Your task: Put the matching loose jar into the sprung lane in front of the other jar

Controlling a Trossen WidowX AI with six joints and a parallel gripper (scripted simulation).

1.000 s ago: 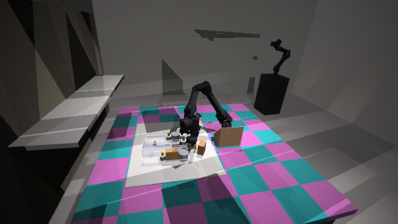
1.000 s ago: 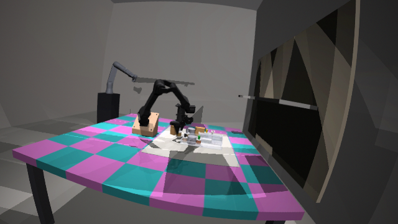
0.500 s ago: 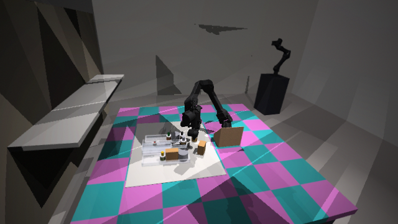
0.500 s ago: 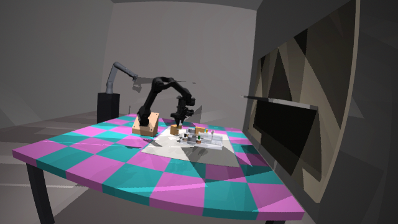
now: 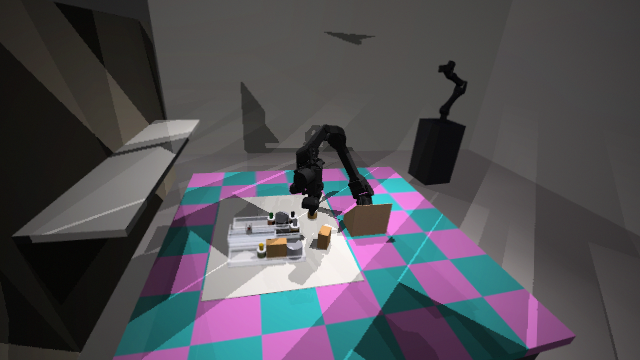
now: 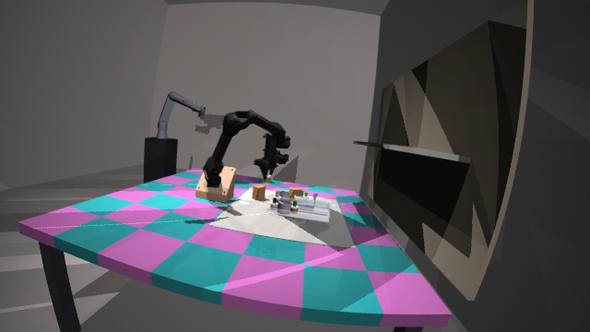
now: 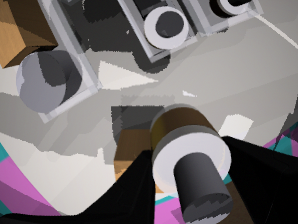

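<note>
My gripper tip is 4 cm past the tan box, 5 cm to the right of it and 9 cm above it. From my gripper tip the other things lie so: clear lane rack (21 cm ahead, 3 cm to the right, 11 cm below).
</note>
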